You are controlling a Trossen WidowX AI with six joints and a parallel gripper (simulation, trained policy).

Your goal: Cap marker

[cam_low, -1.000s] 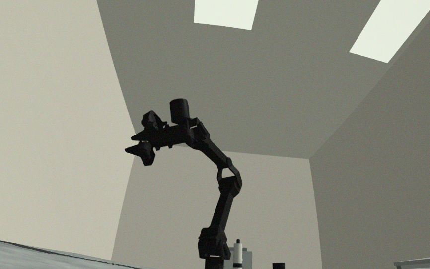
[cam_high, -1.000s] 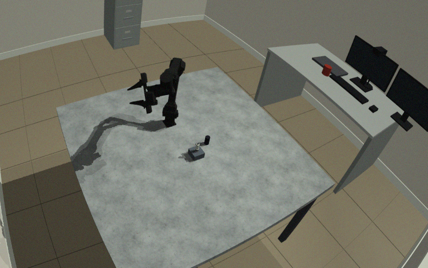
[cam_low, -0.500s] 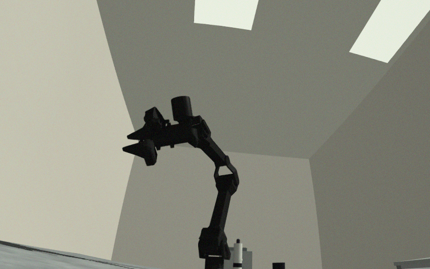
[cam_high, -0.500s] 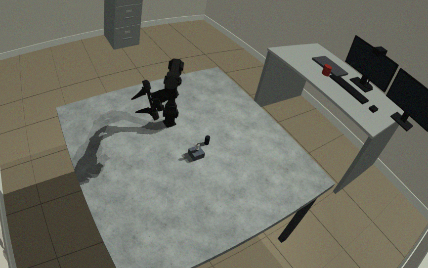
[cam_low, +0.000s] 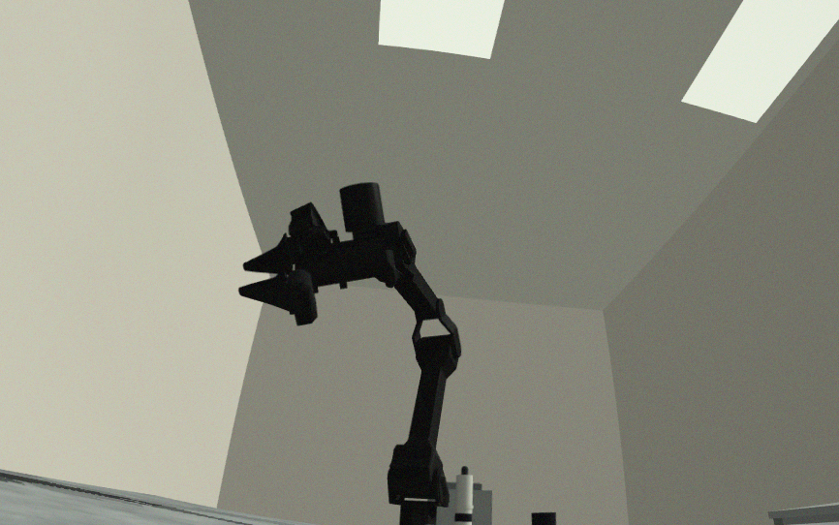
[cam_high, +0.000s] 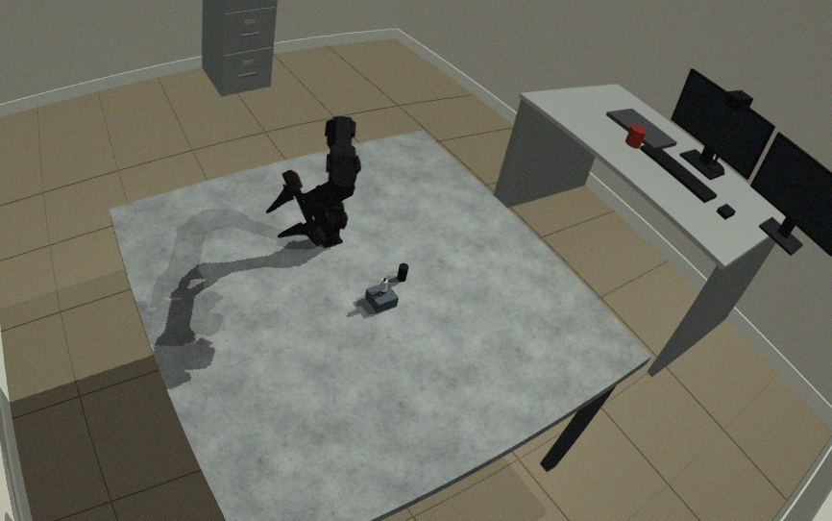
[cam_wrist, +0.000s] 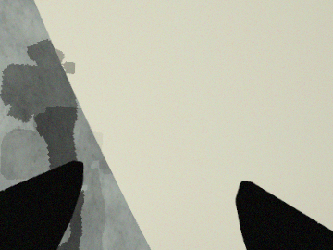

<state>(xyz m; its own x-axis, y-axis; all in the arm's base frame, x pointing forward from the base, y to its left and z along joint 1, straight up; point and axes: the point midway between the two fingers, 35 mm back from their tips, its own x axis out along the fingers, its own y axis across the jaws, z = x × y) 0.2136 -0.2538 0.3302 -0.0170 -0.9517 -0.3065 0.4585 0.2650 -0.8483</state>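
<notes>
Now: the white marker 8 cm ahead of my gripper tip, 30 cm to the left of it and 25 cm below it. The rest, counted from my gripper tip: black cap (2 cm ahead, 40 cm to the left, 29 cm below).
</notes>
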